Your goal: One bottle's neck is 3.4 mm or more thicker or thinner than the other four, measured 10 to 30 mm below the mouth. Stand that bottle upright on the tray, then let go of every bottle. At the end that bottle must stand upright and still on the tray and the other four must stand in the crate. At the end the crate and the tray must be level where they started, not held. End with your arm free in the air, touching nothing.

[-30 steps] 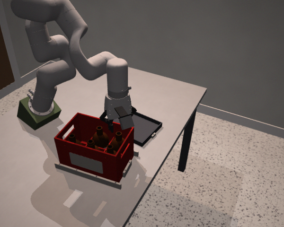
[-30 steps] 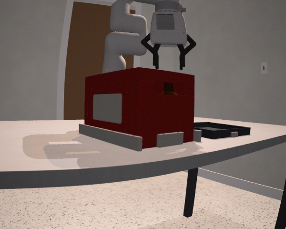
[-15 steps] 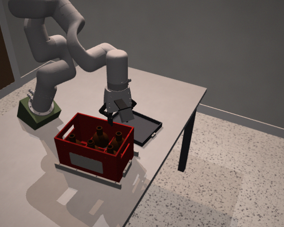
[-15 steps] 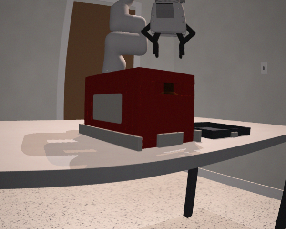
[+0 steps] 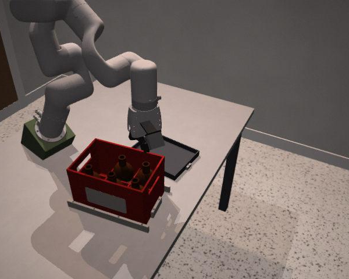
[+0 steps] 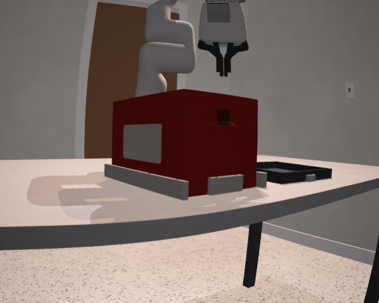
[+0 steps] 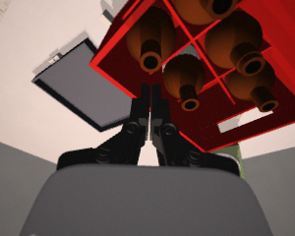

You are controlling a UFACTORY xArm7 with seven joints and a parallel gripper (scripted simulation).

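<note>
My hand is 160 mm above the red crate, 90 mm past it and 50 mm to the left of it. Round my hand: black tray (240 mm to the left, 230 mm below, 40 mm behind).
</note>
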